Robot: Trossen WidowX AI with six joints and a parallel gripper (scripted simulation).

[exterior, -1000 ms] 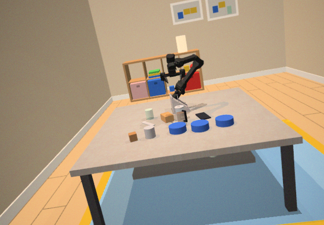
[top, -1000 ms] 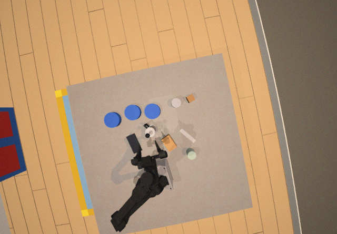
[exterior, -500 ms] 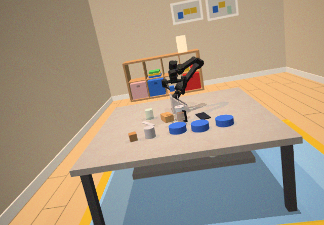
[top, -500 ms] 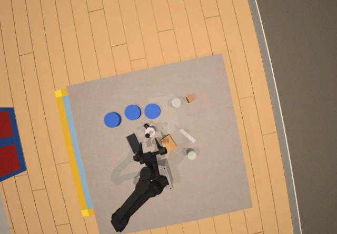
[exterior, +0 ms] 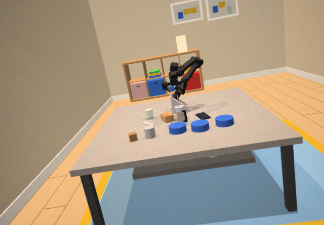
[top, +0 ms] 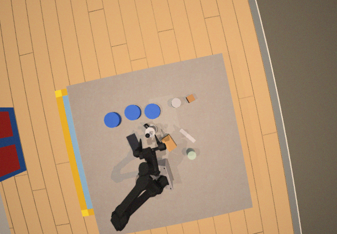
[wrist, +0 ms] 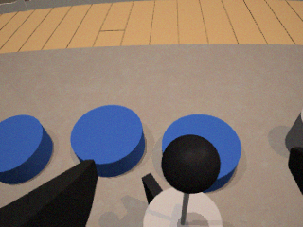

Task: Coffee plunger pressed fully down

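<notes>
The coffee press is 2 cm ahead of my gripper tip, 1 cm to the left of it and 13 cm below it. Also, from my gripper tip: black flat pad: 6 cm behind, 18 cm to the left, 24 cm below; brown box: 13 cm behind, 9 cm to the right, 22 cm below; grey cylinder: 14 cm ahead, 24 cm to the right, 21 cm below.
</notes>
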